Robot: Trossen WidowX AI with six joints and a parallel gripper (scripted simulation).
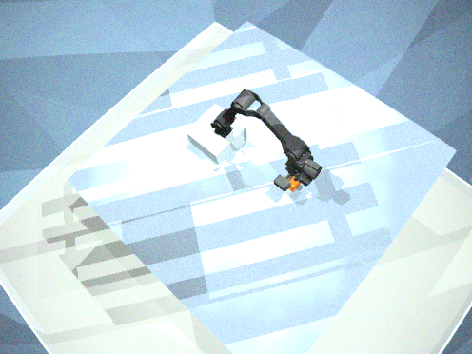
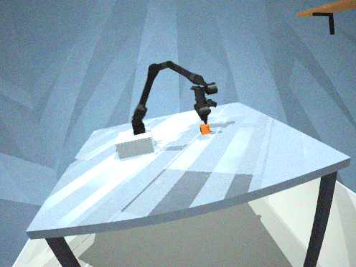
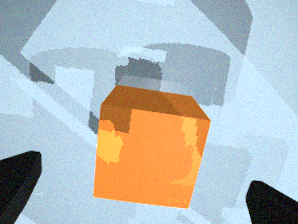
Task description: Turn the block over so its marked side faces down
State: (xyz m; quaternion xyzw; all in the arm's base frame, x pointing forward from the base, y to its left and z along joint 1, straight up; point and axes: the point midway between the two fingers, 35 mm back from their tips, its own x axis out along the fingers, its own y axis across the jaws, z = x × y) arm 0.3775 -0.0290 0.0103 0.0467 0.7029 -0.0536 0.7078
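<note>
Right now my gripper tip is 1 cm past the block and 4 cm above it.
</note>
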